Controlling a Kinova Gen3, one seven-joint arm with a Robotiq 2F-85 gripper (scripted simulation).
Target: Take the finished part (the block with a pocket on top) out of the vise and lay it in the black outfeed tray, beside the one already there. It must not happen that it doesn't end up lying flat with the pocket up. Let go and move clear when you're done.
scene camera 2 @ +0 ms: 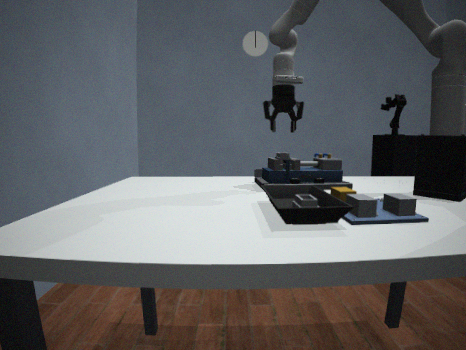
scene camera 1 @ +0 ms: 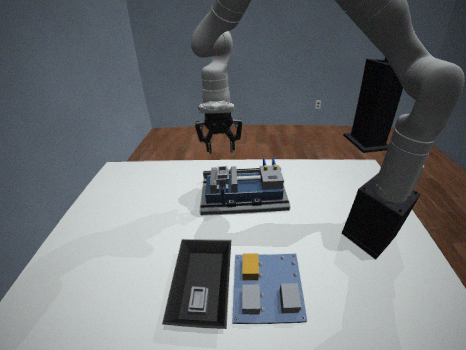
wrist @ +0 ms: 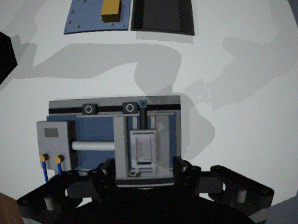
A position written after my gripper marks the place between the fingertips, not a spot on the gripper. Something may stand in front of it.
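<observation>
I can see my gripper (scene camera 2: 283, 132), and the same gripper appears in scene camera 1 (scene camera 1: 221, 151) and the wrist view (wrist: 144, 167). A pocketed part (wrist: 143, 155) is visible to me too. There is also a blue vise (scene camera 1: 255, 186), which I see again in scene camera 2 (scene camera 2: 329, 175) and in the wrist view (wrist: 87, 128). A blue plate (scene camera 1: 275, 271) is here as well, and scene camera 2 (scene camera 2: 384, 217) gives me another look at the plate.
</observation>
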